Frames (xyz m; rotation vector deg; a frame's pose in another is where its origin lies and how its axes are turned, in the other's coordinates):
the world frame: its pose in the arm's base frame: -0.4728 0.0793 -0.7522 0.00 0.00 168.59
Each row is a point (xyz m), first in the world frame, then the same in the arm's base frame.
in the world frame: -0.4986 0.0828 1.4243
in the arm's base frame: -0.0004 -0.1005 0.6721
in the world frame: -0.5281 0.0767 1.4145
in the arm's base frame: 0.0297 -0.1004 0.6623
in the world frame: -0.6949 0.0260 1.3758
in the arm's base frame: 0.2032 -0.0837 0.6236
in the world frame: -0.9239 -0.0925 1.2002
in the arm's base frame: 0.4511 -0.0128 0.4480
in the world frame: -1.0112 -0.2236 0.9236
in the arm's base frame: 0.5626 0.0984 0.1714
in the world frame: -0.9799 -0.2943 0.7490
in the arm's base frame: 0.5460 0.1739 -0.0032
